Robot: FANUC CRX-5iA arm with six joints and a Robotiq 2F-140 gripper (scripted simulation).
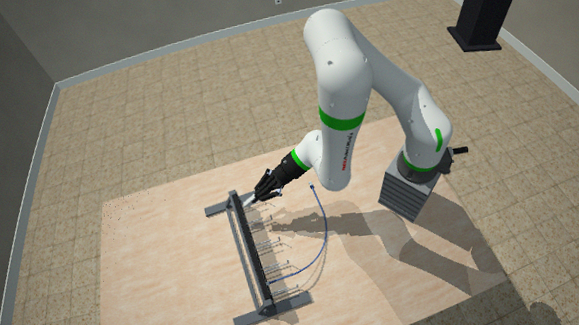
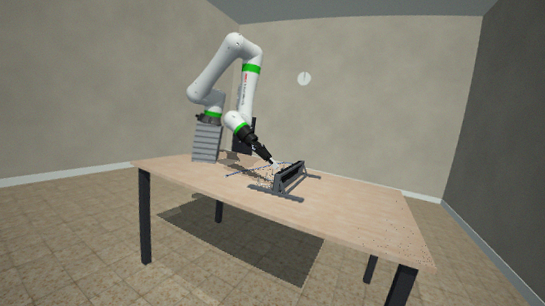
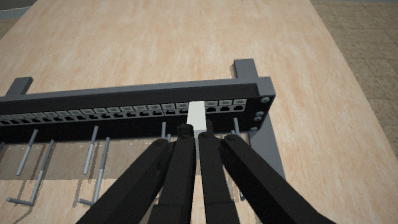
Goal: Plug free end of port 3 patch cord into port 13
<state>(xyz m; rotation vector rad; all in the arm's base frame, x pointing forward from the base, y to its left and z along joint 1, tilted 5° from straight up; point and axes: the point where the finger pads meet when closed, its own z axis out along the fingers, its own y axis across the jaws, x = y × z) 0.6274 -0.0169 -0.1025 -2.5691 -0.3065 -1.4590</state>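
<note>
My gripper is now 24 cm past the free-end plug, 12 cm to the left of it and 12 cm above it.
</note>
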